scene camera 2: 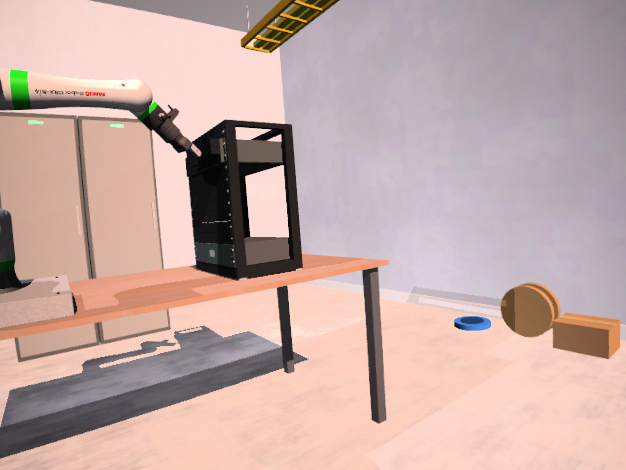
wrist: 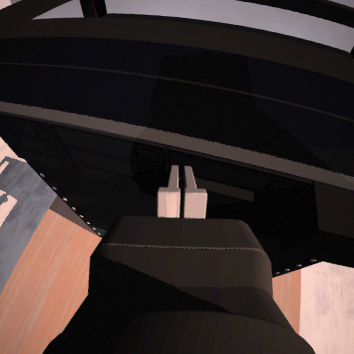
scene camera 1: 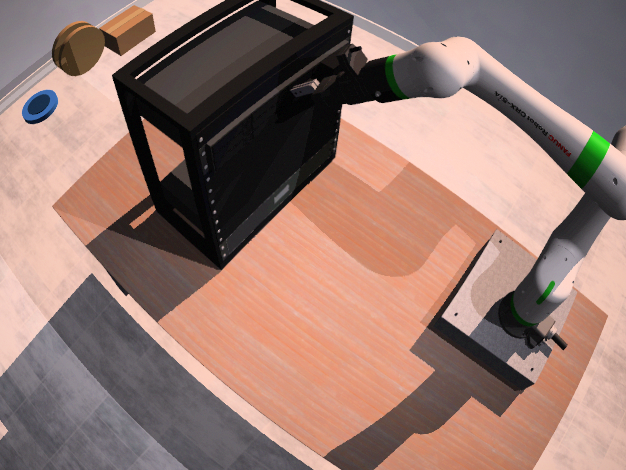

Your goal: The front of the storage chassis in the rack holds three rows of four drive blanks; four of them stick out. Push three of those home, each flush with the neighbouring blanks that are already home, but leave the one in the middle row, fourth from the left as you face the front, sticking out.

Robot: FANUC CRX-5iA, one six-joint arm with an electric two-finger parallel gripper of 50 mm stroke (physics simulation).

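Seen in the pictures: gripper, between the fingertips: (scene camera 2: 199, 155) (wrist: 180, 177) (scene camera 1: 294, 91); arm's base, origin of its link: (scene camera 1: 519, 315).
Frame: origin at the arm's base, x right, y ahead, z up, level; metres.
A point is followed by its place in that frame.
Note:
The black storage chassis (scene camera 1: 237, 132) {x -0.392, y 0.694, z 0.439 m} (scene camera 2: 260, 150) {x -0.043, y 0.910, z 0.421 m} sits high in the black rack (scene camera 1: 156, 103) {x -0.502, y 0.816, z 0.527 m} (scene camera 2: 293, 202) {x -0.027, y 1.029, z 0.206 m} (wrist: 200, 30) {x -0.237, y 0.758, z 0.527 m}. Its front is in deep shadow. My gripper (scene camera 1: 294, 91) {x -0.227, y 0.707, z 0.435 m} (scene camera 2: 198, 152) {x -0.227, y 0.707, z 0.435 m} (wrist: 180, 177) {x -0.227, y 0.707, z 0.435 m} is shut and empty, pointing down at a slant at the chassis front, below its pale top lip in the wrist view. Whether the tips touch a blank cannot be told. Just right of the fingertips in the wrist view, a lighter strip (wrist: 227, 191) {x -0.187, y 0.713, z 0.431 m} looks like the top of a blank standing proud. The other blanks' rows and depths are too dark to tell; my gripper hides part of the front.
The rack stands on the wooden table (scene camera 1: 283, 313) {x -0.449, y 0.494, z -0.075 m} (scene camera 2: 333, 261) {x -0.134, y 1.261, z -0.076 m}. The robot's base plate (scene camera 1: 462, 308) {x -0.116, y 0.151, z 0.002 m} (scene camera 2: 40, 306) {x 0.189, y 0.154, z -0.036 m} is on the same table, in front of the rack. A yellow ladder tray (scene camera 2: 290, 25) hangs overhead. A blue ring, a brown reel and a carton lie on the floor beyond.

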